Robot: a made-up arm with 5 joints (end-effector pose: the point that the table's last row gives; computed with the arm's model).
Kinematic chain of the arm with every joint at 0, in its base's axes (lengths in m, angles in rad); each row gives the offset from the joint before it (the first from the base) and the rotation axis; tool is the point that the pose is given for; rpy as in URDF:
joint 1: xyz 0.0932 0 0.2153 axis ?
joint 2: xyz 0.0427 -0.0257 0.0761 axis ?
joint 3: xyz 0.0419 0 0.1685 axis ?
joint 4: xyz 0.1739 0 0.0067 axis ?
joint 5: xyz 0.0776 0.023 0 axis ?
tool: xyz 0 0 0 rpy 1.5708 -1.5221 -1.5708
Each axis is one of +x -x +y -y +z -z.
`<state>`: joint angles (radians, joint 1 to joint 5).
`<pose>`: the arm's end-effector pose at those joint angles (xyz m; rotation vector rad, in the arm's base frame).
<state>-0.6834 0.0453 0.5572 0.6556 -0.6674</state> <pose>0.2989 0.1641 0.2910 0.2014 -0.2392 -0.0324</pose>
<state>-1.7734 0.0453 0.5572 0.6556 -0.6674</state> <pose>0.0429 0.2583 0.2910 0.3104 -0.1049 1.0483</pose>
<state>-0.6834 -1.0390 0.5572 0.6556 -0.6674</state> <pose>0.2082 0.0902 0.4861 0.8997 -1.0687 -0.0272</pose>
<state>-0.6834 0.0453 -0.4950 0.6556 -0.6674</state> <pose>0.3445 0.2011 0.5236 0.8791 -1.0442 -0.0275</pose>
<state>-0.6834 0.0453 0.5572 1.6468 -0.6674</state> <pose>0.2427 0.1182 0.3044 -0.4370 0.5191 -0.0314</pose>
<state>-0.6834 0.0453 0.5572 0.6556 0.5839</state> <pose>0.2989 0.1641 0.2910 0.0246 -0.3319 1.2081</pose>
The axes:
joint 1: -z
joint 2: +y
joint 3: +y
joint 4: +y
joint 5: -x

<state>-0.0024 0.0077 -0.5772 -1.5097 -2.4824</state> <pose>0.2842 -0.0022 0.6268 -2.7689 0.8688 -0.7189</pose>
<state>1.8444 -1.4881 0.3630 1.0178 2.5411</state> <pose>0.0840 -0.0227 0.5152 -1.4066 0.9574 0.4865</pose>
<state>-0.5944 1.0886 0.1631 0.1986 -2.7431</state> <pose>0.3281 0.1555 0.0924 0.1475 0.0181 -2.1942</pose>
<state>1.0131 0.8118 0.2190 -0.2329 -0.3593</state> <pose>0.2725 -0.2926 0.1757 -0.2500 -0.8008 -1.3447</pose>
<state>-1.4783 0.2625 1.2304 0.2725 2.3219</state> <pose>0.1081 0.1313 0.1943 -0.0999 -0.2379 -2.5215</pose>
